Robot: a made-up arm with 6 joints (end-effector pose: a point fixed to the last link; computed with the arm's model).
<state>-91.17 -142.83 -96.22 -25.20 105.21 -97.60</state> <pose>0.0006 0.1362 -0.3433 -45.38 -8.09 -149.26</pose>
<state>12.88 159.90 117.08 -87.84 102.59 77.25</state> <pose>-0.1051 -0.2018 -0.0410 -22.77 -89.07 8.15</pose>
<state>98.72 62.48 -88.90 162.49 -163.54 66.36</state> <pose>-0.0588 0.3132 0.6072 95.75 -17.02 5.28</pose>
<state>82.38 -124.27 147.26 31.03 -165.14 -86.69</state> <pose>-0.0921 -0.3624 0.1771 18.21 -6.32 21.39</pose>
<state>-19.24 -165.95 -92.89 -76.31 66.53 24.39</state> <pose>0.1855 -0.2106 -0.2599 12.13 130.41 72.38</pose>
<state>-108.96 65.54 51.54 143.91 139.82 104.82</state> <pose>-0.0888 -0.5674 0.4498 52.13 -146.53 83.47</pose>
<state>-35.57 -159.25 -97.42 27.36 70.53 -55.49</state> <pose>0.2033 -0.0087 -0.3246 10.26 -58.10 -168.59</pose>
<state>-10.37 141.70 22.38 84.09 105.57 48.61</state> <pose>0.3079 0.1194 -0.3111 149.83 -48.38 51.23</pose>
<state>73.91 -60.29 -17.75 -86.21 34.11 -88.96</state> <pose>-0.1656 -0.8109 0.6695 -40.91 73.88 46.17</pose>
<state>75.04 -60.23 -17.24 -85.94 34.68 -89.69</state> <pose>-0.1479 -0.8117 0.6744 -42.49 74.50 47.26</pose>
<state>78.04 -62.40 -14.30 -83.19 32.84 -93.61</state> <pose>-0.1141 -0.8237 0.6700 -45.02 76.18 46.69</pose>
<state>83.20 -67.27 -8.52 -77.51 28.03 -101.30</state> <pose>-0.0600 -0.8455 0.6505 -47.81 78.48 44.16</pose>
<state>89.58 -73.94 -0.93 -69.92 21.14 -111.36</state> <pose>0.0080 -0.8666 0.6140 -49.10 80.21 40.92</pose>
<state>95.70 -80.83 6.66 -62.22 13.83 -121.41</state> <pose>0.0753 -0.8788 0.5662 -48.06 80.84 38.94</pose>
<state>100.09 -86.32 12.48 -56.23 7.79 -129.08</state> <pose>0.1242 -0.8826 0.5210 -45.55 80.79 38.66</pose>
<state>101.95 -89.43 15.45 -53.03 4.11 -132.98</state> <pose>0.1430 -0.8846 0.4907 -42.91 80.50 38.89</pose>
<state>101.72 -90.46 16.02 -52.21 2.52 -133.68</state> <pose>0.1361 -0.8885 0.4767 -40.73 80.12 38.66</pose>
